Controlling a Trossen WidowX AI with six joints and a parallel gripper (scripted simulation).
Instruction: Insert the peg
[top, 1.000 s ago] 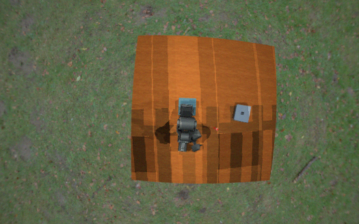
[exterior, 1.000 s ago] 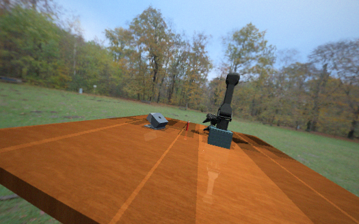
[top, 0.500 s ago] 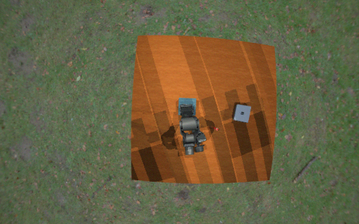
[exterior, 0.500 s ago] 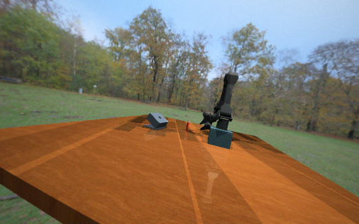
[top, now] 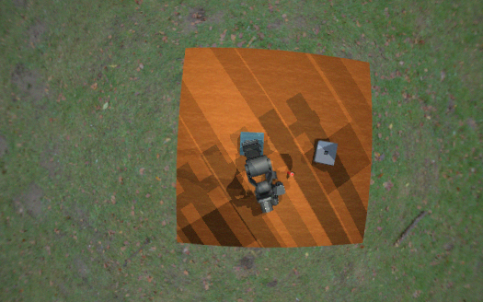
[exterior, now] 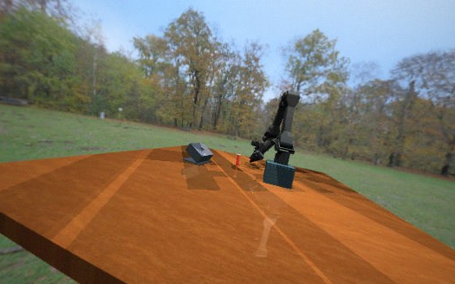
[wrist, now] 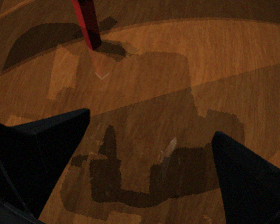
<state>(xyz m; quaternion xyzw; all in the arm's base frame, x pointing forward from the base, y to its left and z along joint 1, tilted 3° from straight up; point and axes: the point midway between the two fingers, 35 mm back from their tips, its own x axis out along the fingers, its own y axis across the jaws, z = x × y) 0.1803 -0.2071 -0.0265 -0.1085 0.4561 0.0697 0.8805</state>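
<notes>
Right now my gripper tip is 60 mm short of the red peg, 90 mm to the right of it and 20 mm below it. Also, from my gripper tip: grey sloped panel: 260 mm ahead, 240 mm to the left, 20 mm above.
</notes>
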